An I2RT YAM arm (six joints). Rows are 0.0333 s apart.
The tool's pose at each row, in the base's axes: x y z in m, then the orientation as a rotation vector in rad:
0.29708, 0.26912, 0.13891, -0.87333, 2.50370, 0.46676
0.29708, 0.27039, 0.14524, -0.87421, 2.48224, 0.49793
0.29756, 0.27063, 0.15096, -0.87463, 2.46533, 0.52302
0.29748, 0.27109, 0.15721, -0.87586, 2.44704, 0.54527
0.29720, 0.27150, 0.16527, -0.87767, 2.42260, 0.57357
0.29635, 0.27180, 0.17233, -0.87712, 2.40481, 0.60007
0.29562, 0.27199, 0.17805, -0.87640, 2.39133, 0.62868
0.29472, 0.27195, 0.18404, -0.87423, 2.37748, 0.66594
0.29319, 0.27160, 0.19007, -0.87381, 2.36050, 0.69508
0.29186, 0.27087, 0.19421, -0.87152, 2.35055, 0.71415
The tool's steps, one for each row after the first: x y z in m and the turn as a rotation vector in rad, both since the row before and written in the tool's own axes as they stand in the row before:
-0.00387, 0.00199, -0.00477, -0.01950, -0.02147, -0.00251
-0.00348, 0.00089, -0.00449, -0.01588, -0.01686, -0.00165
-0.00356, 0.00159, -0.00490, -0.01411, -0.01734, -0.00320
-0.00450, 0.00211, -0.00636, -0.01815, -0.02276, -0.00462
-0.00365, 0.00230, -0.00566, -0.01712, -0.01755, -0.00089
-0.00298, 0.00193, -0.00455, -0.01913, -0.01380, 0.00152
-0.00299, 0.00205, -0.00486, -0.02506, -0.01491, 0.00435
-0.00252, 0.00242, -0.00516, -0.01975, -0.01609, 0.00015
-0.00140, 0.00160, -0.00386, -0.01252, -0.01027, 0.00181

